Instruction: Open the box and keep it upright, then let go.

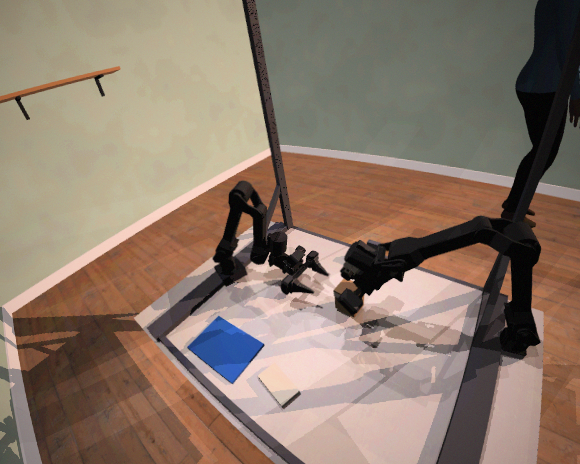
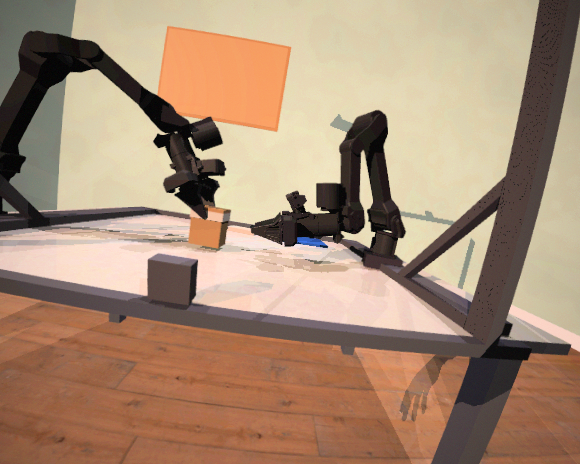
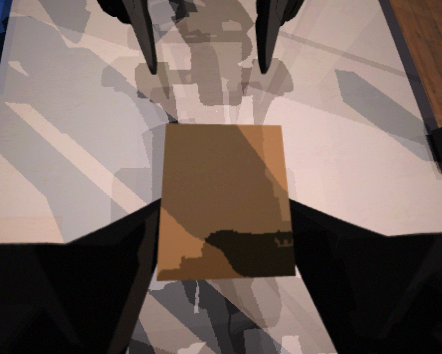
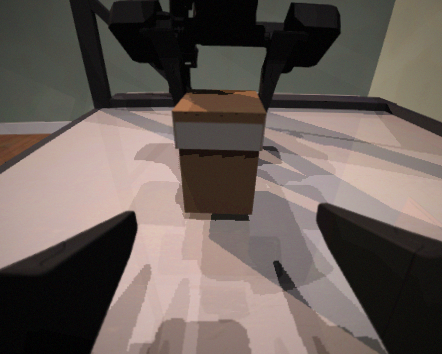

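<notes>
A small orange-brown box stands upright, its lid seated on top. The lid has a pale band around its side and is a little wider than the body. My left gripper comes from above and is shut on the lid, one finger at each side. Whether the box's underside touches the table is unclear. My right gripper is open and empty, held low and level, apart from the box and facing it.
A flat blue square and a pale beige block lie on the white table. A grey block sits at the table's near frame. A frame post rises at the table corner.
</notes>
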